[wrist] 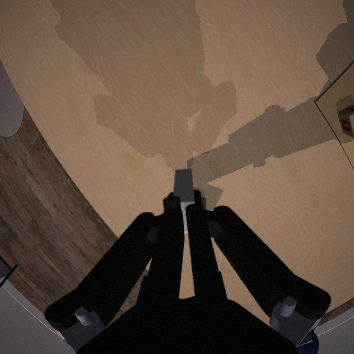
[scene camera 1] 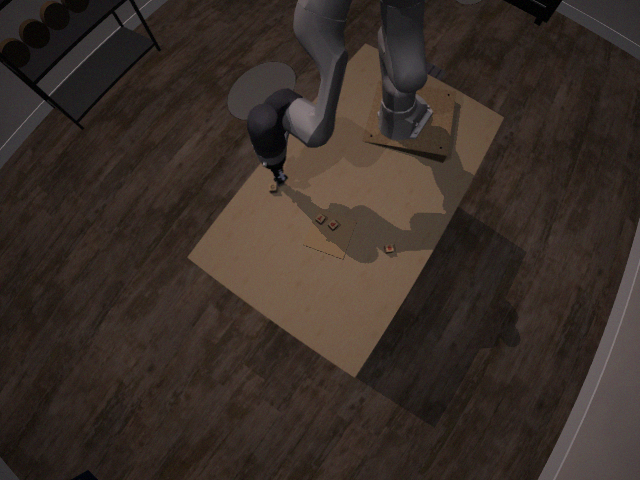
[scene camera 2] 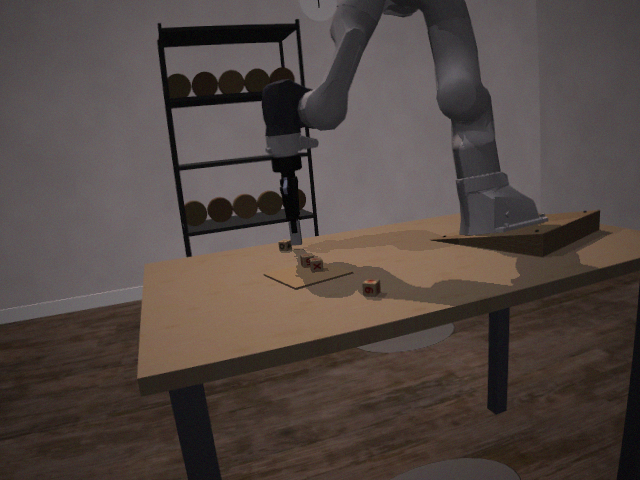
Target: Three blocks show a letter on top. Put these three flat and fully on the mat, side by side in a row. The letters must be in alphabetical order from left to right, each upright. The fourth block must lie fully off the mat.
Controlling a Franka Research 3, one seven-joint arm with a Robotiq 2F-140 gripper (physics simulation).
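Observation:
My gripper (scene camera 1: 280, 181) (scene camera 2: 295, 241) (wrist: 184, 181) is shut with nothing between the fingers, low over the table beside a small wooden block (scene camera 1: 272, 187) (scene camera 2: 284, 245). That block lies off the mat near the table edge; the fingers seem to hide it in the wrist view. Two blocks with red marks stand close together on the thin mat (scene camera 1: 324, 246) (scene camera 2: 290, 279) (wrist: 328, 105): one block (scene camera 1: 320, 219) (scene camera 2: 306, 260) and another block (scene camera 1: 333, 224) (scene camera 2: 316, 265). Part of a block with a red B on its side (wrist: 346, 122) shows in the wrist view. A further red-marked block (scene camera 1: 389, 249) (scene camera 2: 371, 287) lies off the mat. Top marks are too small to read.
The arm's base stands on a raised wooden board (scene camera 1: 444, 129) (scene camera 2: 568, 235) at the other end of the table (scene camera 1: 289, 289) (scene camera 2: 232, 320). A black shelf rack (scene camera 2: 175, 165) stands behind the table. The arm's shadow falls across the mat.

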